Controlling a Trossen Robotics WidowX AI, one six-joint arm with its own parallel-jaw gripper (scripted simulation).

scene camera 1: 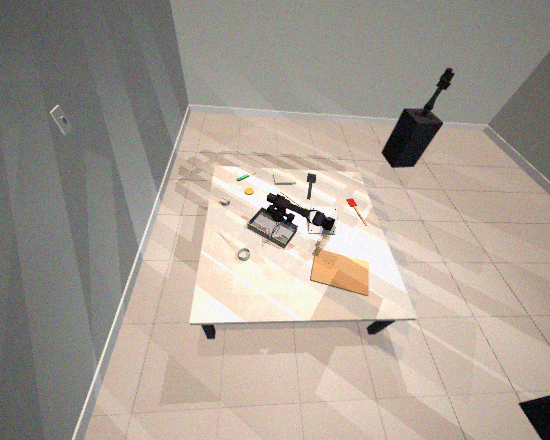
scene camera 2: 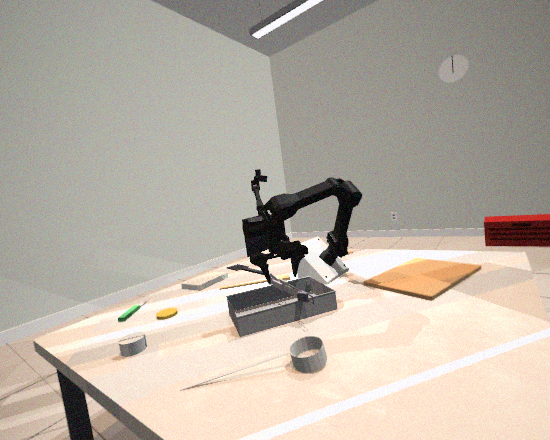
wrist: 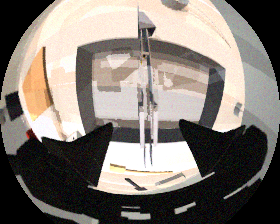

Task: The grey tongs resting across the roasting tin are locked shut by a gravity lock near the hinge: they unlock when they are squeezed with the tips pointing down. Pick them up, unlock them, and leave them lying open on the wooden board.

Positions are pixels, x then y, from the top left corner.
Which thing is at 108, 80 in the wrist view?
A grey roasting tin.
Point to a grey roasting tin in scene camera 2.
At 263, 308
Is the gripper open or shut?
Open.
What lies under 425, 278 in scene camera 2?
A wooden board.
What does the gripper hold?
Nothing.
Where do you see a wooden board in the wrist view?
37, 95
